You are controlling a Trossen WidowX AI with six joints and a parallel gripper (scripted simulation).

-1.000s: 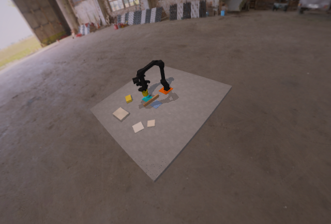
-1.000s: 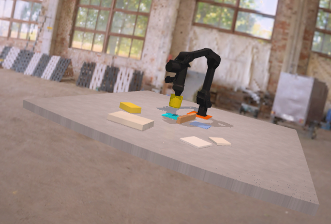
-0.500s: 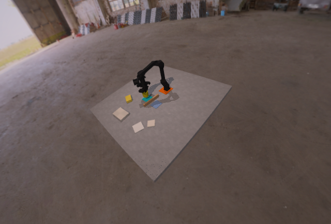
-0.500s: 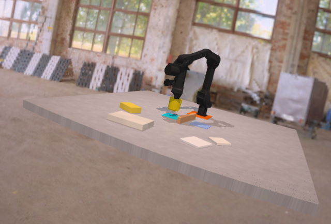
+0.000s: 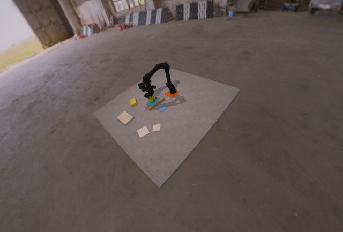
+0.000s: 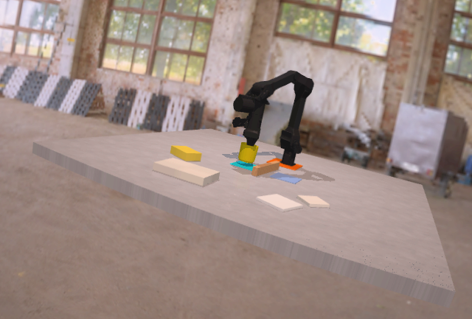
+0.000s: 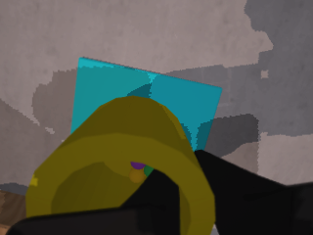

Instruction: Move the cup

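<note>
The yellow cup is 20 mm ahead of my gripper tip and 10 mm to the left of it. Round my gripper tip: wooden bar: 30 mm ahead, 100 mm to the left, 50 mm below; then cyan pad: 20 mm ahead, 20 mm to the left, 60 mm below; then thick beige slab: 390 mm ahead, 40 mm to the right, 40 mm below.
</note>
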